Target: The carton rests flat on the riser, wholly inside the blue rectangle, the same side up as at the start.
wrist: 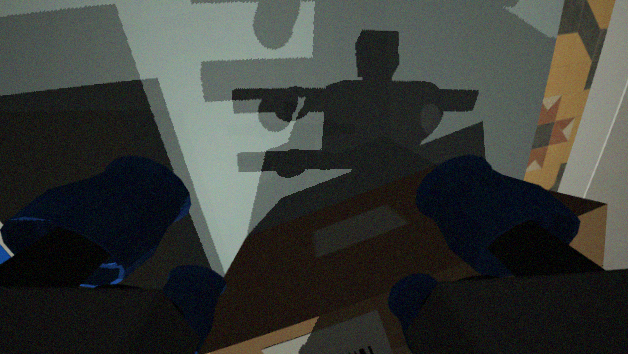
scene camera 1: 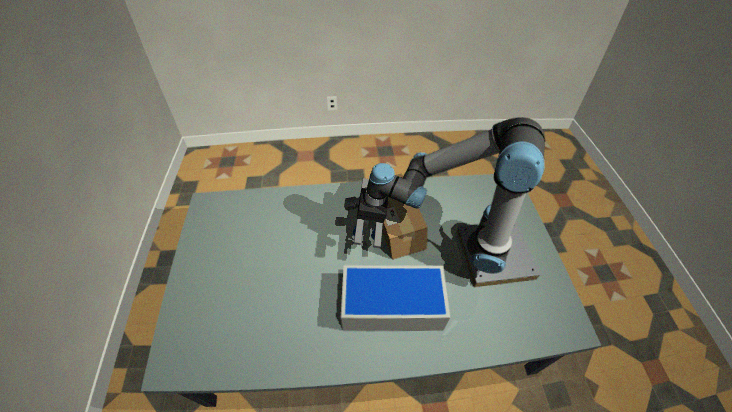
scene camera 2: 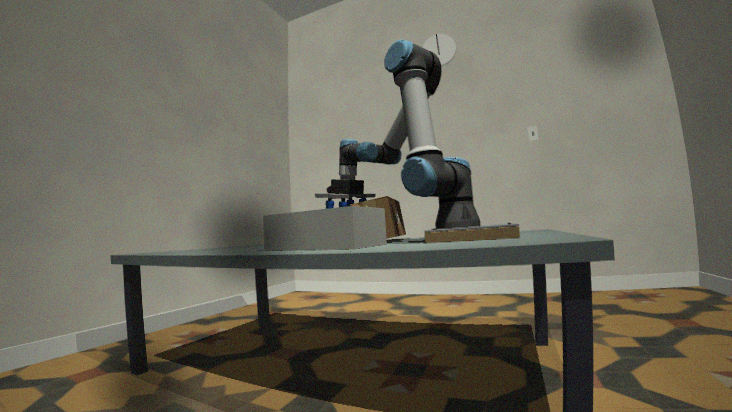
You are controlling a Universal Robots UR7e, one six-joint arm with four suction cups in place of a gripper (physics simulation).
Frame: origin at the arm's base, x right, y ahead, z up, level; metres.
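Seen in the pictures: end effector, tool point: (wrist: pixel 306 244); arm's base, origin of the base link: (scene camera 2: pixel 458 227).
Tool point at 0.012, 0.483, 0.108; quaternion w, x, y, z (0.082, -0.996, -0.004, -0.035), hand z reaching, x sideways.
Pixels of each thing's top centre, then the offset from my tool point to it, as dx, dy, dz. Level surfaces: height alone.
- brown carton, middle of its top: (scene camera 1: pixel 399 201) (scene camera 2: pixel 379 200) +0.082, -0.114, +0.027
- grey riser, middle of its top: (scene camera 2: pixel 322 211) (scene camera 1: pixel 394 290) -0.280, -0.118, -0.028
- blue rectangle, middle of its top: (scene camera 1: pixel 394 290) -0.280, -0.118, -0.028
- grey-green table, its level: dz -0.149
The brown carton (scene camera 1: pixel 407 233) (scene camera 2: pixel 387 215) (wrist: pixel 307 259) lies on the table just behind the riser, with its label side up. The grey riser (scene camera 1: pixel 394 322) (scene camera 2: pixel 322 227) carries the blue rectangle (scene camera 1: pixel 394 291) on its top, and nothing lies on it. My suction gripper (scene camera 1: pixel 364 236) (scene camera 2: pixel 344 203) (wrist: pixel 298 251) hangs low at the carton's left side, with its cups about level with the carton's top. In the wrist view the carton's top fills the space between the cups. I cannot tell whether any cup touches it. The gripper holds nothing.
The grey-green table (scene camera 1: pixel 229 307) (scene camera 2: pixel 358 253) carries the arm's base plate (scene camera 1: pixel 516 266) (scene camera 2: pixel 471 233) to the right of the carton. The arm's elbow reaches over the carton from the right. Patterned floor tiles surround the table.
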